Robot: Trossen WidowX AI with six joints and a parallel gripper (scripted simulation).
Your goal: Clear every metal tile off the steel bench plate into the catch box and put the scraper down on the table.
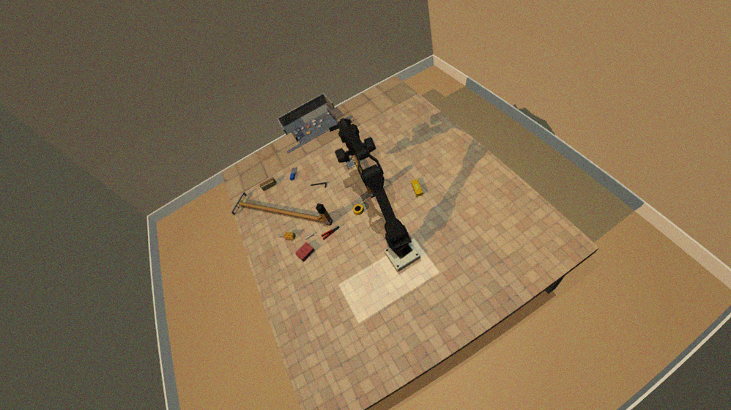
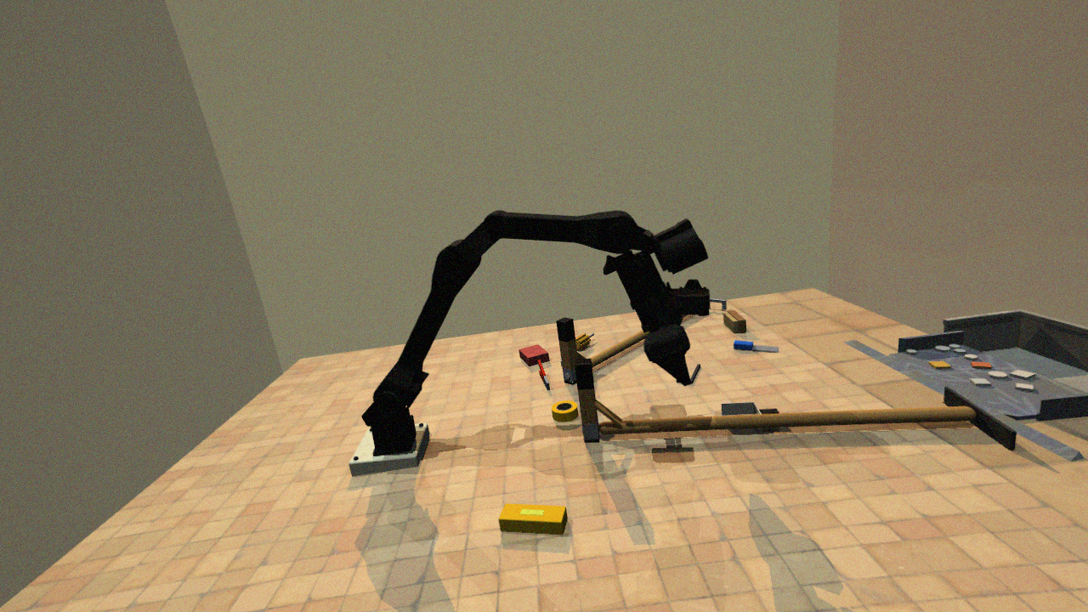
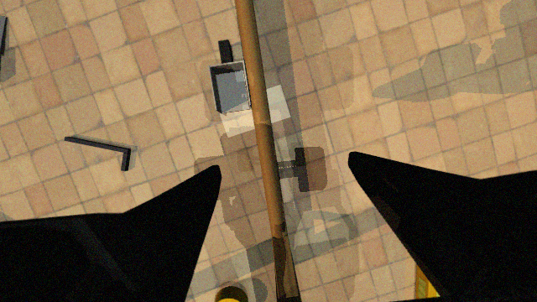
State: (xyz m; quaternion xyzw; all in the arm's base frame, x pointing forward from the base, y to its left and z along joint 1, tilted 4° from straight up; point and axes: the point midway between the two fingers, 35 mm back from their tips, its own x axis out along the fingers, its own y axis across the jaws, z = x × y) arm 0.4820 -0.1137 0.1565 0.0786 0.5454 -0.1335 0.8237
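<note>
The yellow tape roll lies 180 mm behind my gripper tip, 150 mm to the left of it and 110 mm below it. The rest, counted from my gripper tip: yellow block: 280 mm behind, 130 mm to the right, 100 mm below; then hex key: 210 mm to the left, 120 mm below, 90 mm ahead; then small grey box: 120 mm ahead, 110 mm below, 10 mm to the left.
</note>
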